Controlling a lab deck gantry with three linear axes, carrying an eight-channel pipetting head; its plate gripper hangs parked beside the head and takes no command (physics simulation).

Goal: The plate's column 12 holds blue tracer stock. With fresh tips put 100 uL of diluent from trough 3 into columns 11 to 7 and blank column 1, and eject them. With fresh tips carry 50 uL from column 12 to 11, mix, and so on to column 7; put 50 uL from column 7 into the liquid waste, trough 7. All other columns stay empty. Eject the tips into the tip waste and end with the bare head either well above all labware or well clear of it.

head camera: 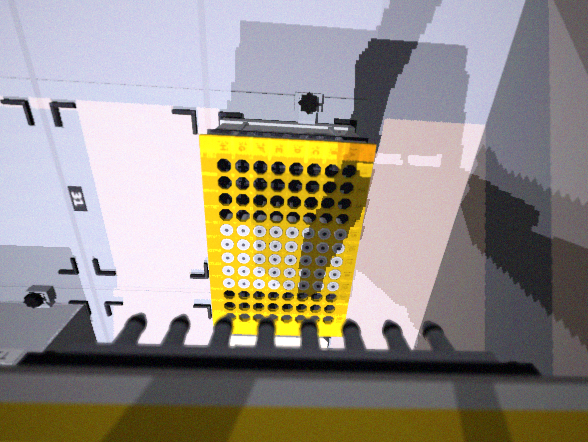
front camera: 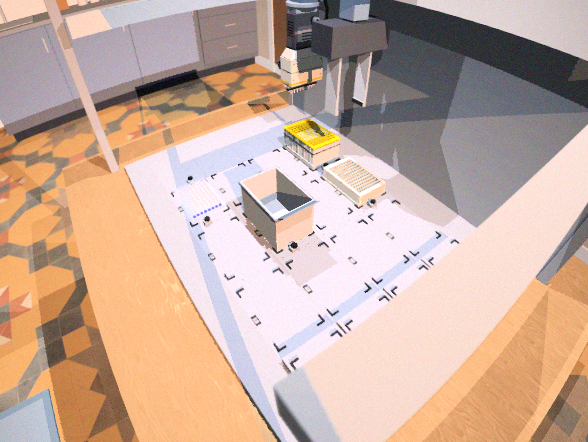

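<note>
The eight-channel head (front camera: 301, 70) is high at the back in the front view. Its nozzles (head camera: 266, 327) look bare in the head view, beyond the bottom edge of the yellow tip rack (front camera: 327, 143) (head camera: 210, 200). Tips fill several middle rows of the rack; the rows at both ends show dark, empty holes. The plate (front camera: 200, 196) lies at the left with one blue column at its near edge; its other wells are too pale to read. The trough block (front camera: 372, 194) is right of the open tip waste bin (front camera: 295, 227). The parked plate gripper (front camera: 346, 107) hangs beside the head, its paddles apart, empty.
The white deck (front camera: 240, 300) has black corner marks and small dark knobs (front camera: 293, 245) (head camera: 309, 103). A thick pale beam (front camera: 425, 280) crosses the front right. A thin post (front camera: 85, 95) rises at the left. Dark shadows fall across the rack.
</note>
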